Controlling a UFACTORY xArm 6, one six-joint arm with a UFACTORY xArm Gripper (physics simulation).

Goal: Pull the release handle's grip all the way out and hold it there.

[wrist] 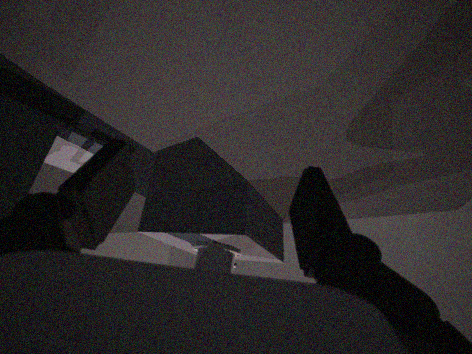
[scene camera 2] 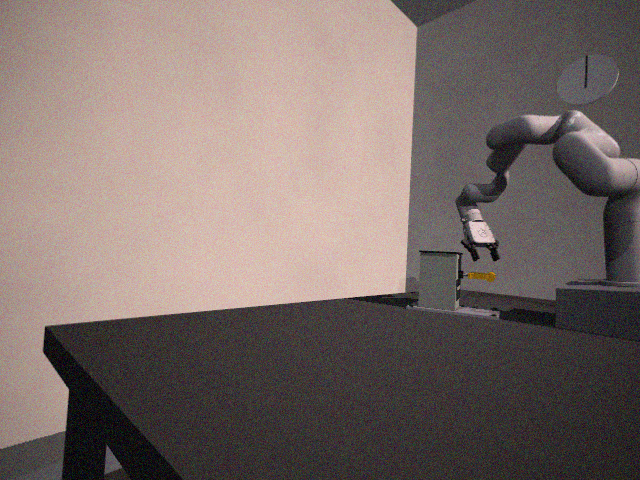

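Note:
The release handle's yellow grip sticks out sideways on a short rod from the dark face of an upright pale grey housing. The grip does not show in the wrist view. My gripper is open, pointing down, with nothing between its fingers. In the scene view it hangs a little above the grip, apart from it. In the wrist view the two dark fingers stand wide apart at left and right. How far the rod is drawn out is hard to tell.
The housing stands on a flat light base plate at the far side of the dark table. The robot's grey pedestal is to the right. A large dark angular block shows beyond the fingers; the wrist view is dim.

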